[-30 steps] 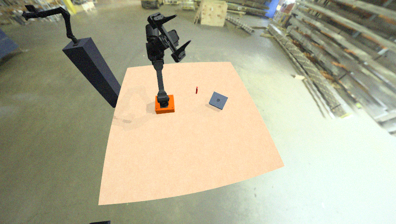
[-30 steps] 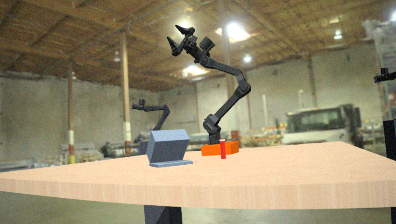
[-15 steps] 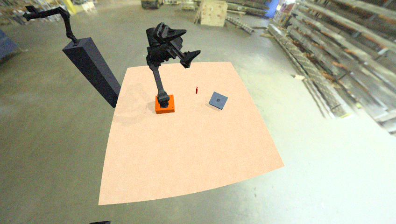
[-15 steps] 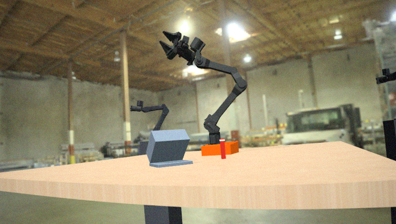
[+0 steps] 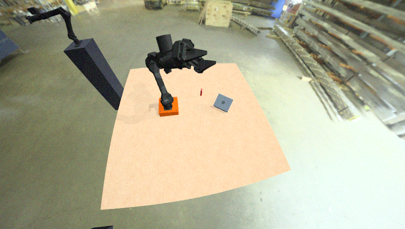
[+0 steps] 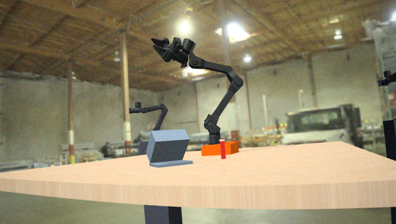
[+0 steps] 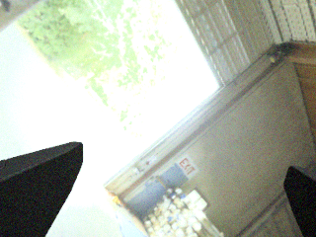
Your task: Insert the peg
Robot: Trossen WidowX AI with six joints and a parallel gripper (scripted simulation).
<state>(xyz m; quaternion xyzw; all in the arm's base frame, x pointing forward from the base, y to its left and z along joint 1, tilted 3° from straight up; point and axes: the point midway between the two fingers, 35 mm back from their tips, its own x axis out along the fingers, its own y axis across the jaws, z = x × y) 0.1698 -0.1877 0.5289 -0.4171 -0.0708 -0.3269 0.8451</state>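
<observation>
Right now my gripper tip is 520 mm above the red peg, 340 mm to the right of it and 70 mm short of it. Round my gripper tip: blue-grey sloped panel 510 mm below, 230 mm ahead, 180 mm to the left.
</observation>
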